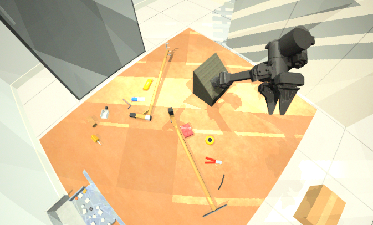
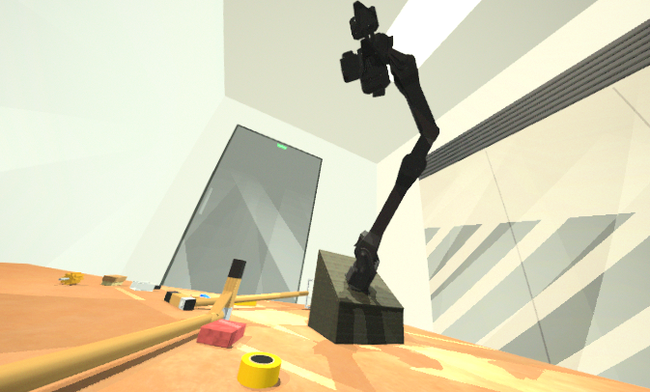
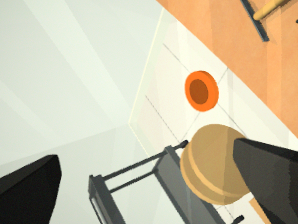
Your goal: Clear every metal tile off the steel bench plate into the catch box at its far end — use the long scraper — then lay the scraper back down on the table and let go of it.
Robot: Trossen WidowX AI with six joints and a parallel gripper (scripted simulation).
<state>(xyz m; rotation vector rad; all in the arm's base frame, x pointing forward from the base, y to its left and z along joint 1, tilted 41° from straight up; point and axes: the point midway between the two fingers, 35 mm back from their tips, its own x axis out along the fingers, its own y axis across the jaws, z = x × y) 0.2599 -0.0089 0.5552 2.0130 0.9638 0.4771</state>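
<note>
The red clip is 56 cm below my gripper tip, 8 cm ahead of it and 6 cm to the right of it. Round my gripper tip: long scraper 50 cm below, 17 cm ahead, 15 cm to the right; yellow tape roll 55 cm below, 16 cm to the right, 1 cm ahead; black strip 56 cm below, 14 cm ahead, 5 cm to the left.
</note>
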